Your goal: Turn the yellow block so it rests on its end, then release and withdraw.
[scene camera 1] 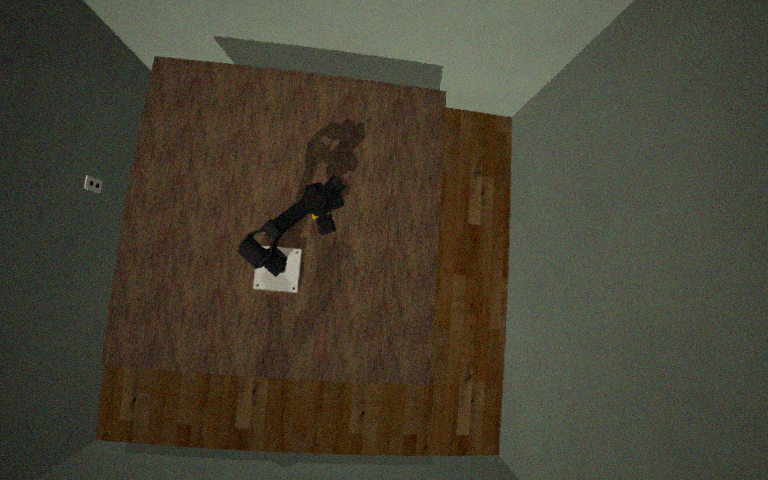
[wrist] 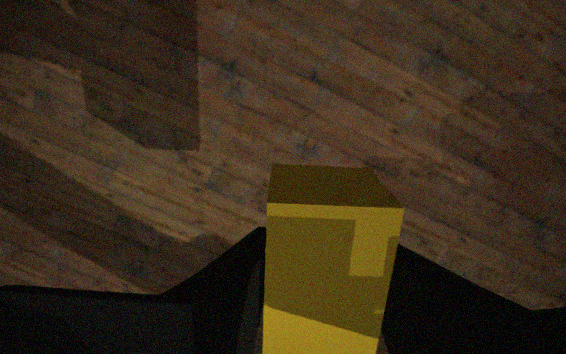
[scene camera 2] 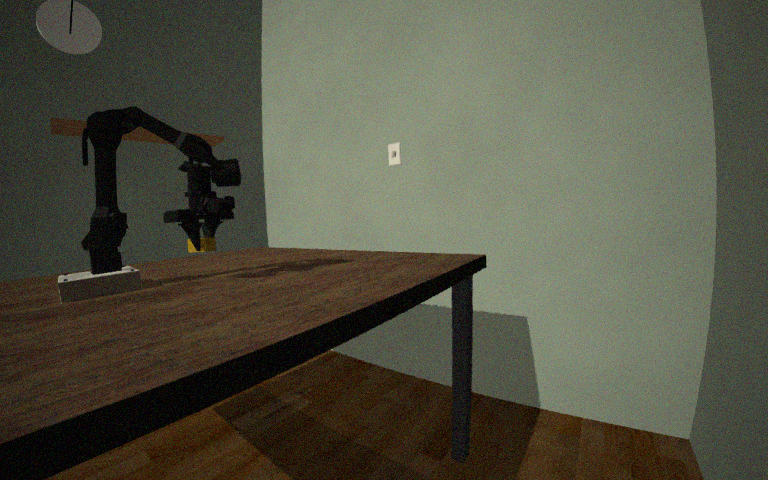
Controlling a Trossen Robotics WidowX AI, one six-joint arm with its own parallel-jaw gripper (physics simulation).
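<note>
The yellow block (scene camera 1: 314, 216) (scene camera 2: 208, 244) (wrist: 325, 260) is held off the table, above the wooden top (scene camera 2: 237, 305). It looks roughly level, with its long side lying across rather than upright. My gripper (scene camera 2: 202, 242) (wrist: 315, 241) points down and is shut on the block, one dark finger on each long side in the wrist view. The near end of the block runs out of the bottom of the wrist view. In scene camera 1 the arm hides most of the block and the fingertips.
The arm's white base plate (scene camera 1: 291, 277) (scene camera 2: 100, 284) stands on the table. The arm casts a dark shadow (scene camera 1: 339, 147) on the table top. The table's right edge (scene camera 1: 440, 226) borders the wooden floor (scene camera 1: 475, 316). Walls stand around the table.
</note>
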